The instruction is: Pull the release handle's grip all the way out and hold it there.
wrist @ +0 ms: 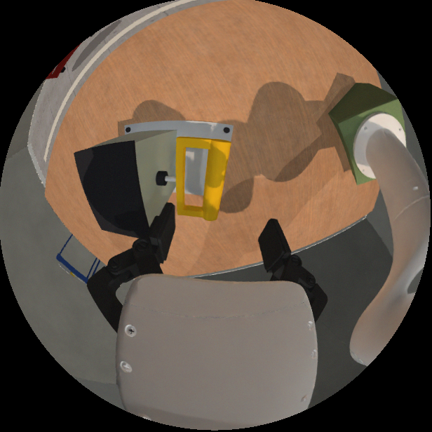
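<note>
The release handle has a yellow rectangular grip point(215, 180) with an open window, at the centre of the wrist view. A thin light rod with a black collar point(161, 178) shows between the grip and a housing point(116, 185) with a black face and pale green-grey side, left of the grip. A grey mounting plate point(177, 128) with dark screws runs behind them. My gripper point(221, 222) is wide open, with nothing between its fingers. The fingertips show below the grip in the view, the left one near the housing's lower corner, the right one to the right of the grip.
The wooden table top point(210, 60) bears the device. A green block point(367, 115) with the arm's round white base point(380, 145) stands at the right. A blue-framed object point(77, 260) shows beyond the table's lower left edge, and a red item point(61, 65) at the upper left.
</note>
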